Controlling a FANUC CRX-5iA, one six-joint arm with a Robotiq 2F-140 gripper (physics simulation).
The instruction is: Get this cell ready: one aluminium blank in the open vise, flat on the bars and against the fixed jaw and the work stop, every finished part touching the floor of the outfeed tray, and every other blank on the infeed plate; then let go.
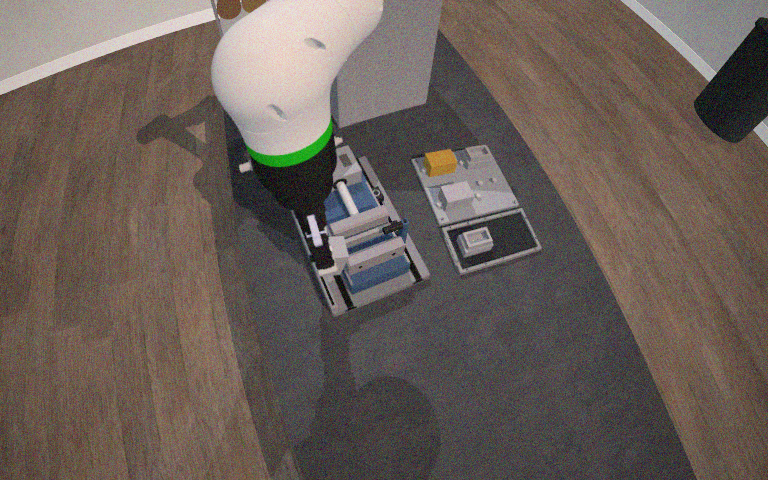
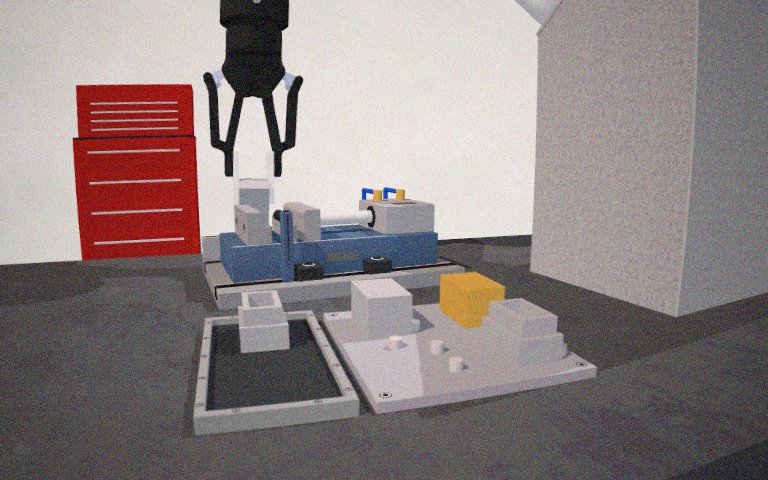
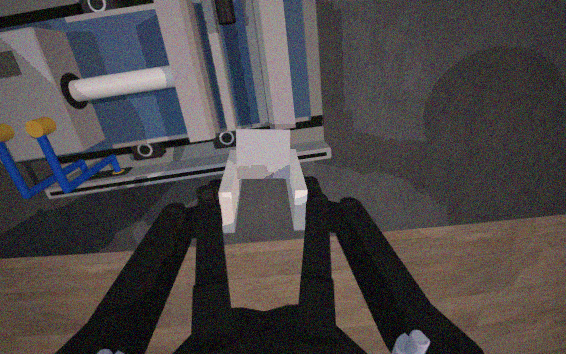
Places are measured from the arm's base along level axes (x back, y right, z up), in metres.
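Where they show: gripper, between the fingertips: (image 2: 253, 203) (image 3: 263, 165).
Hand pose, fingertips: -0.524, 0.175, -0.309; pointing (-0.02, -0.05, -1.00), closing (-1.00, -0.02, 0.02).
Note:
Each offset is from my fingertips to the top centre of the thing, as dx, dy, dz. "*": to the spot under its first point.
My gripper (image 1: 328, 261) (image 2: 253, 169) (image 3: 263, 165) is shut on a grey aluminium blank {+0.000, -0.011, +0.035} (image 1: 339, 252) (image 2: 254, 194) (image 3: 263, 147), beside the vise {+0.089, -0.063, +0.006} (image 1: 378, 274) (image 2: 254, 260) at the end away from the work stop {* +0.024, -0.143, -0.006} (image 1: 403, 227) (image 2: 287, 246). The open vise has a fixed jaw (image 1: 376, 255) (image 2: 245, 225) (image 3: 278, 65) and a moving jaw (image 1: 362, 220) (image 2: 304, 219) (image 3: 186, 70). Another grey blank {+0.098, -0.285, -0.049} (image 1: 456, 194) (image 2: 380, 310) and a stepped, pocketed finished part {+0.188, -0.374, -0.050} (image 1: 477, 154) (image 2: 526, 336) stand on the infeed plate {+0.141, -0.330, -0.085} (image 1: 498, 198) (image 2: 396, 376). A second finished part {-0.007, -0.286, -0.052} (image 1: 475, 242) (image 2: 263, 335) is in the outfeed tray (image 1: 500, 260) (image 2: 271, 420).
An orange block {+0.187, -0.284, -0.049} (image 1: 440, 163) (image 2: 467, 300) stands on the plate. The vise's cylinder housing {* +0.175, -0.102, -0.012} (image 2: 399, 217) (image 3: 50, 85) carries blue and yellow fittings {* +0.190, +0.014, +0.007} (image 2: 385, 194) (image 3: 42, 128). A large grey cabinet (image 1: 387, 62) (image 2: 611, 141) stands behind the plate, and a red tool chest (image 2: 137, 192) behind the vise.

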